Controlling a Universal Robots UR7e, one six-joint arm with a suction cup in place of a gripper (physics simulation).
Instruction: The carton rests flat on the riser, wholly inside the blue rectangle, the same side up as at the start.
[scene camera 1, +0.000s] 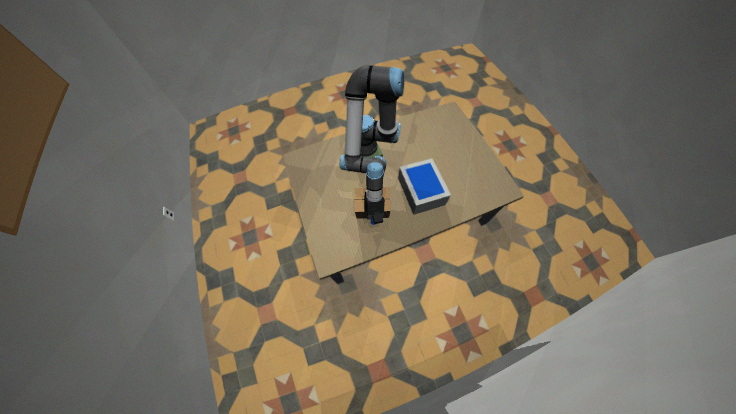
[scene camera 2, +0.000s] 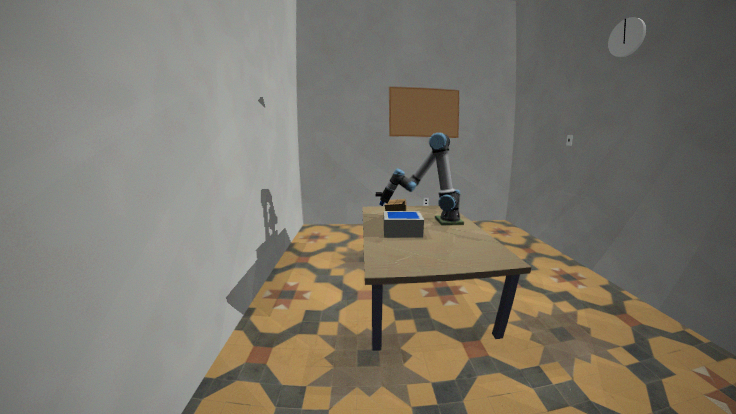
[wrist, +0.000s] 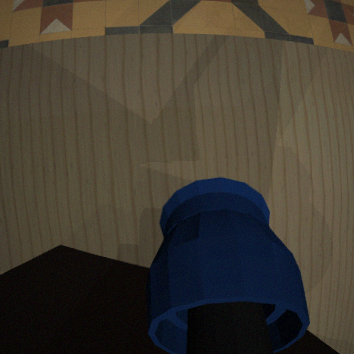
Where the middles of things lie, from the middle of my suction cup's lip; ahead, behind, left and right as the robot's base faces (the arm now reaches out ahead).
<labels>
Now: suction cup 12 cm past the brown carton (wrist: 63, 293), 2 cm to the right of it and 4 cm above it. Round my suction cup: grey riser (scene camera 2: 397, 224): 14 cm behind, 33 cm to the left, 6 cm below.
</labels>
